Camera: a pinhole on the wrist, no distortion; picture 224 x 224 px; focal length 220.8 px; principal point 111.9 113.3 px. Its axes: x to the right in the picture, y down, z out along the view. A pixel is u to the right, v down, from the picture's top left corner.
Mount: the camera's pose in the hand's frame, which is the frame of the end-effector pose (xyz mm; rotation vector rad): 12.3 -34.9 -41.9 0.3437 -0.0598 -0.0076
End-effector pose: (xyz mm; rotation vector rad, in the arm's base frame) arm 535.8 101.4 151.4 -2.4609 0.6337 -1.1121
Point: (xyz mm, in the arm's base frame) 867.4 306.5 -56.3
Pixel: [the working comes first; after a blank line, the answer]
In the camera's frame: -24.6 45.5 469.9

100.3 134.7
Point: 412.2 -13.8 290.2
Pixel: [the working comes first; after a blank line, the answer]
In the camera's frame: 50.1 34.4 -181.4

behind the camera
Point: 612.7 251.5 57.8
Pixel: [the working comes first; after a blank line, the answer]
In the camera's frame: -92.5 2.2 197.1

8.2 115.7
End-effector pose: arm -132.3 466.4 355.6 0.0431 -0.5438 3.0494
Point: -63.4 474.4 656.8
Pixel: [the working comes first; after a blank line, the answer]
In the camera's frame: -50.2 33.9 334.6

78.8 135.7
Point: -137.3 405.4 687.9
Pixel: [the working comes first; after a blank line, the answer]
In the camera's frame: 23.9 105.3 359.4

126.6 178.0
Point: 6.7 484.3 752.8
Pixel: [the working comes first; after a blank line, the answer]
In the camera's frame: -110.5 20.7 436.7

56.0 123.8
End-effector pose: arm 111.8 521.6 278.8 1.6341 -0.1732 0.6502
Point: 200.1 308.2 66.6
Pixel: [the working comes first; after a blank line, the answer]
In the camera's frame: -81.0 -47.5 319.0

55.8 80.4
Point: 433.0 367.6 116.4
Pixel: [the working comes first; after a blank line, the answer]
In the camera's frame: 153.3 -116.0 344.4

210.2 38.9
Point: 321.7 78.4 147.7
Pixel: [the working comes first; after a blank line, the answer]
In the camera's frame: 15.6 89.7 533.5

118.4 150.4
